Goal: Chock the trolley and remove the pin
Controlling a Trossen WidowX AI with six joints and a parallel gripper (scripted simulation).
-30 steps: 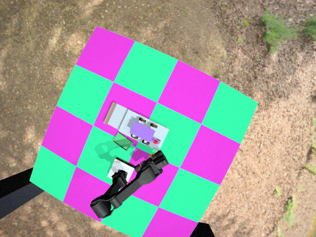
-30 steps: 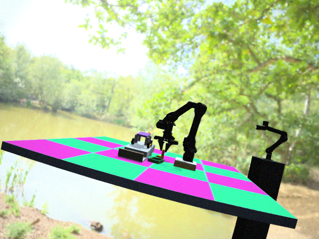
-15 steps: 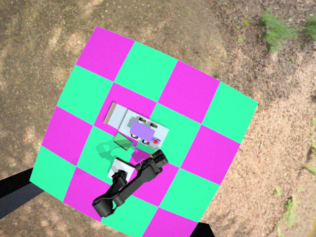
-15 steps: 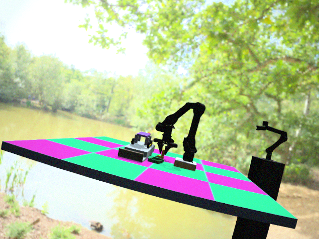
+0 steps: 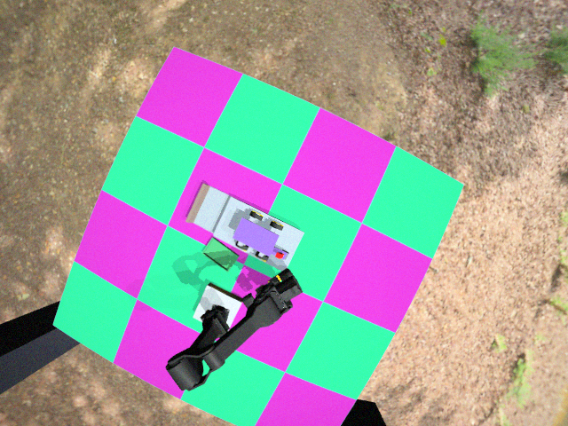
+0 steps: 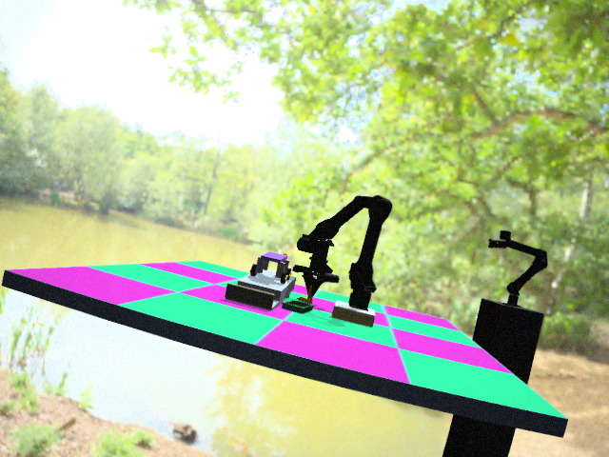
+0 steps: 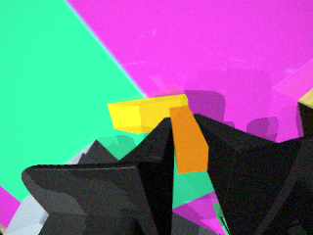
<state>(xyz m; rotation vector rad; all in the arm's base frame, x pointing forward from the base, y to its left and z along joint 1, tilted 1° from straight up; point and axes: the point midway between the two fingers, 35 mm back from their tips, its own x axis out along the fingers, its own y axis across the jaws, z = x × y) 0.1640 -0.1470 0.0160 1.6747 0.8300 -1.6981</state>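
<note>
Now: the red-headed stop pin 130 mm ahead of my gripper tip and 100 mm above it. From my gripper tip the other things lie so: yellow chock: 20 mm ahead, 10 mm to the right, 10 mm below; grey ramp: 160 mm ahead, 90 mm to the left, 20 mm above; purple-topped trolley: 160 mm ahead, 90 mm to the left, 80 mm above.
</note>
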